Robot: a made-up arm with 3 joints.
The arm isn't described. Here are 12 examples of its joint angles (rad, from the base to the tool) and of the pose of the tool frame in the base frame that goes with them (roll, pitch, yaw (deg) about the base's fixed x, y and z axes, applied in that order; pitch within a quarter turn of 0, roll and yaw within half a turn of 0; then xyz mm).
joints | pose
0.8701 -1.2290 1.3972 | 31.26 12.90 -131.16 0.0 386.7 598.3
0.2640 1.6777 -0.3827 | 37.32 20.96 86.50 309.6 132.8 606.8
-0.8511 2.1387 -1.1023 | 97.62 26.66 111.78 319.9 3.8 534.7
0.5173 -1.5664 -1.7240 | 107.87 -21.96 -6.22 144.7 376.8 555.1
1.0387 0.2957 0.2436 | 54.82 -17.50 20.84 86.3 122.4 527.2
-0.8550 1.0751 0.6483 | 14.96 -0.79 -54.47 147.9 98.9 581.6
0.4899 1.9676 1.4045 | 20.47 -44.24 34.54 286.6 134.3 625.5
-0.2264 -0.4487 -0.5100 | 64.29 11.31 -44.38 148.7 287.3 524.2
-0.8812 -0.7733 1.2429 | 41.97 -22.06 166.12 344.8 304.7 494.2
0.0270 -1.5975 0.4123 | 46.24 22.63 -146.90 254.2 428.3 578.9
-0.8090 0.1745 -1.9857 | 92.83 7.13 39.40 217.7 185.0 493.8
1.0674 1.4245 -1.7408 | 75.35 31.21 -167.53 211.6 227.6 589.5
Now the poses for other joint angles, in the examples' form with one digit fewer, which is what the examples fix.
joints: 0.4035 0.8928 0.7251
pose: 37.6 -19.4 -4.4 148 112 566
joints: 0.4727 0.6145 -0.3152
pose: 48.4 0.0 39.1 155 131 552
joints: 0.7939 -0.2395 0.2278
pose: 65.8 -1.8 -18.9 19 202 524
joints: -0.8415 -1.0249 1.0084
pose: 42.0 -13.0 167.0 372 305 495
